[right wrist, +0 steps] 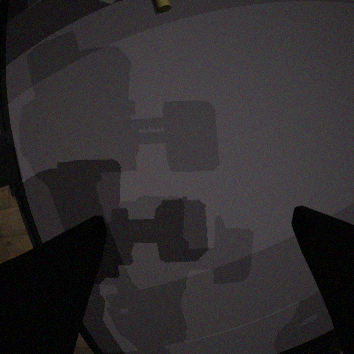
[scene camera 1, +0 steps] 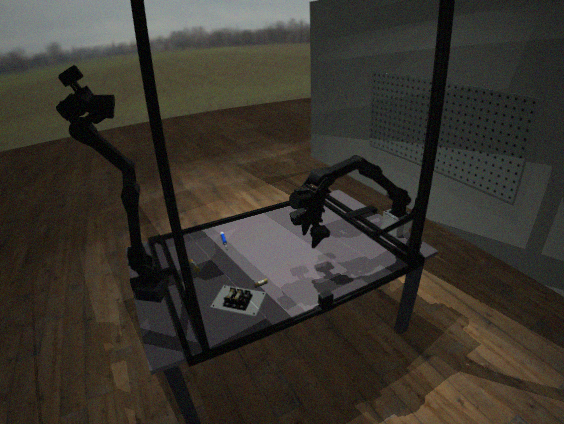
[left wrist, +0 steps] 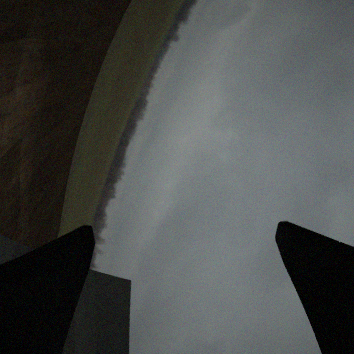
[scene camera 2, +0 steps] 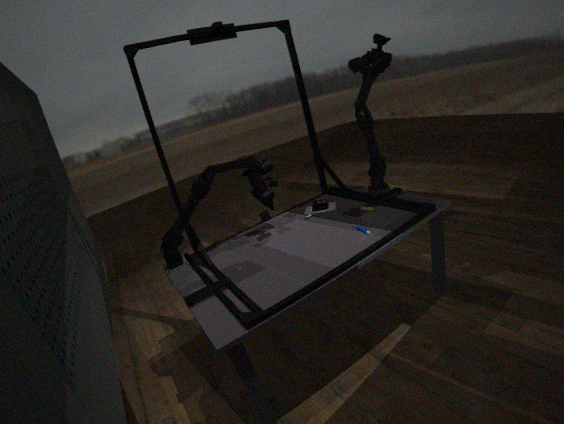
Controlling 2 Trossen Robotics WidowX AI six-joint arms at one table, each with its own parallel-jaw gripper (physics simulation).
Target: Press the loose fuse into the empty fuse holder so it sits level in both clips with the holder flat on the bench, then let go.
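Places are measured from the left arm's base along level axes (x ahead, y left, z up), in centimetres.
Pixels of known places: left gripper, fingertip midpoint: (scene camera 1: 89,88) (left wrist: 187,235) (scene camera 2: 389,47); right gripper, fingertip midpoint: (right wrist: 201,222) (scene camera 1: 308,241) (scene camera 2: 269,208); left arm's base, link origin: (scene camera 1: 150,281) (scene camera 2: 378,186); right arm's base, link origin: (scene camera 1: 398,212) (scene camera 2: 175,264).
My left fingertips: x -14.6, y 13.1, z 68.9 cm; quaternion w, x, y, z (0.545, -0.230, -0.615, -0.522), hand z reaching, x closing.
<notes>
Ahead of a thing's pixels: the offset from my left fingertips to its top centre. "spot": to the spot under its first point.
A black fuse holder block @[dx +48.3, dy -12.8, dz -70.6 cm] (scene camera 1: 237,298) (scene camera 2: 320,205) sits on a pale plate @[spot: dx +42.6, dy -17.1, dz -74.0 cm] (scene camera 1: 220,306) (scene camera 2: 330,207); fuses show in it, but their seating is too small to tell. A loose fuse @[dx +54.8, dy -3.3, dz -72.7 cm] (scene camera 1: 261,282) (scene camera 2: 308,217) lies beside the plate, its yellow end @[spot: dx +56.8, dy -1.7, dz -73.0 cm] (right wrist: 162,6) at the right wrist view's top edge. Another yellow fuse-like piece @[dx +25.0, dy +3.9, dz -72.1 cm] (scene camera 1: 194,265) (scene camera 2: 367,208) lies nearer the left arm. My right gripper (scene camera 1: 309,239) (scene camera 2: 270,204) (right wrist: 201,222) is open and empty above the table, away from the fuse. My left gripper (scene camera 1: 86,105) (scene camera 2: 370,60) (left wrist: 187,235) is open, empty and raised high.
A blue-handled tool @[dx +32.4, dy +23.9, dz -72.8 cm] (scene camera 1: 223,238) (scene camera 2: 363,230) lies on the table apart from the plate. Dark frame posts (scene camera 1: 162,150) (scene camera 2: 305,107) rise from the table's edge. A small black block @[spot: dx +79.2, dy -14.2, dz -69.8 cm] (scene camera 1: 325,299) (scene camera 2: 265,216) is on the edge rail. Arm shadows cover part of the table.
</notes>
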